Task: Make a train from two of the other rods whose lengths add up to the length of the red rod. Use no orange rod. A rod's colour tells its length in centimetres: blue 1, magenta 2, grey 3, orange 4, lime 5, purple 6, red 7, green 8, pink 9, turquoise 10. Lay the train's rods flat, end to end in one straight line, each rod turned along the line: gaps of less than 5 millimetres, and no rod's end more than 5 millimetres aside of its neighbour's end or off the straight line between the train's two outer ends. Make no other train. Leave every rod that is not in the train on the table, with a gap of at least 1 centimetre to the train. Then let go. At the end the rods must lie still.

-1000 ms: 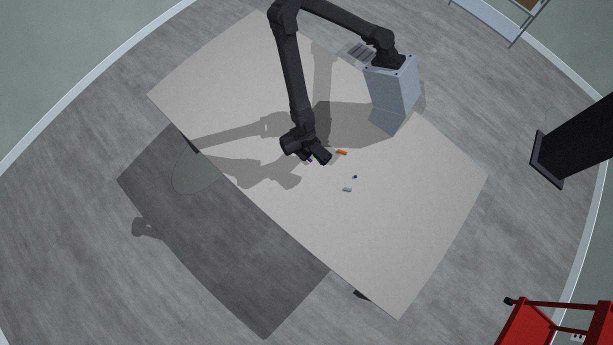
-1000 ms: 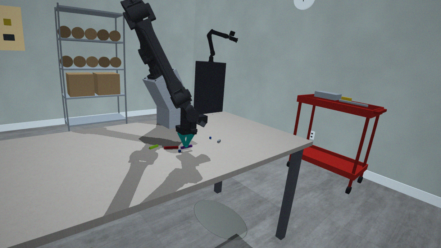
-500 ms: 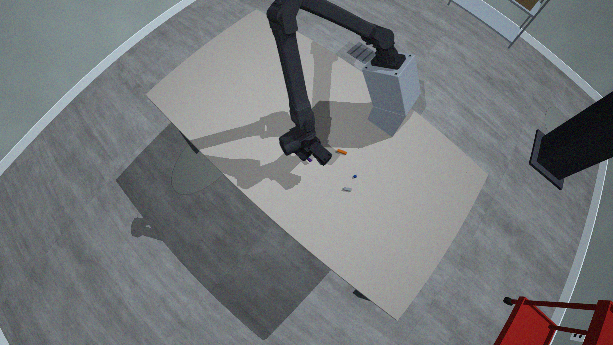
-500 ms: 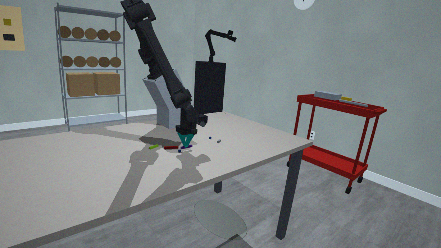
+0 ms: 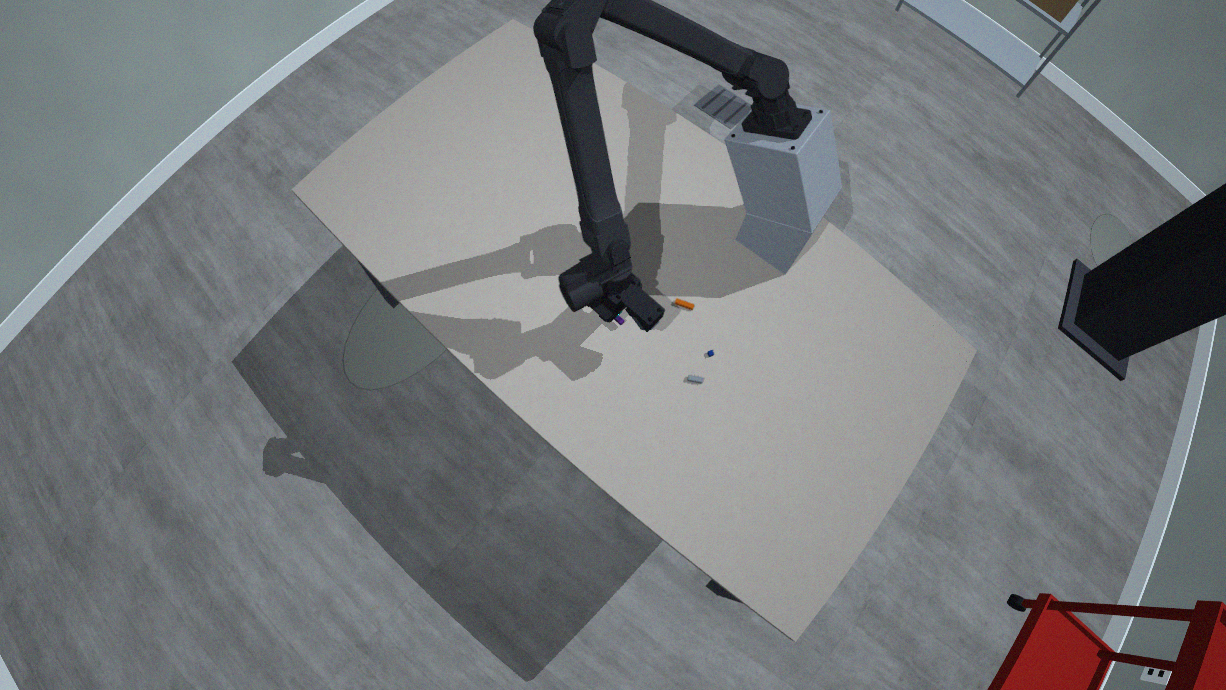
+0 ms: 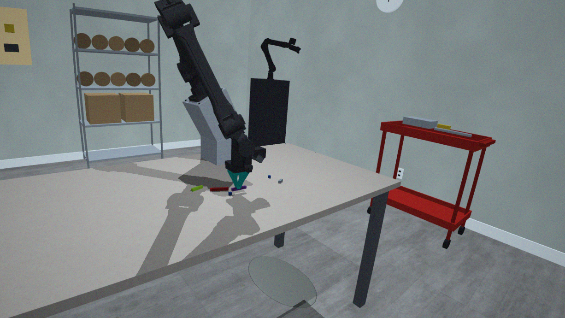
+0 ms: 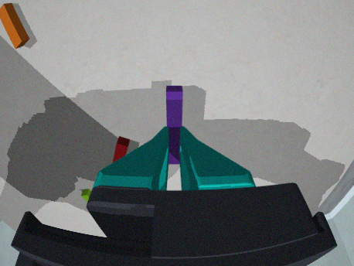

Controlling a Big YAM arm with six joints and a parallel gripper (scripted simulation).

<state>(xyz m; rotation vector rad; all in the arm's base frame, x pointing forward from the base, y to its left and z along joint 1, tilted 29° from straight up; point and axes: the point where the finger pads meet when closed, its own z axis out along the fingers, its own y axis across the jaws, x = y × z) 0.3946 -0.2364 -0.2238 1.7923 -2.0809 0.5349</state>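
The red rod lies 60 mm behind my hand, 40 mm to the right of it and 20 mm below it. The rest, counted from my hand: lime rod (120 mm behind, 110 mm to the right, 20 mm below); orange rod (110 mm to the left, 110 mm behind, 20 mm below); purple rod (10 mm below).
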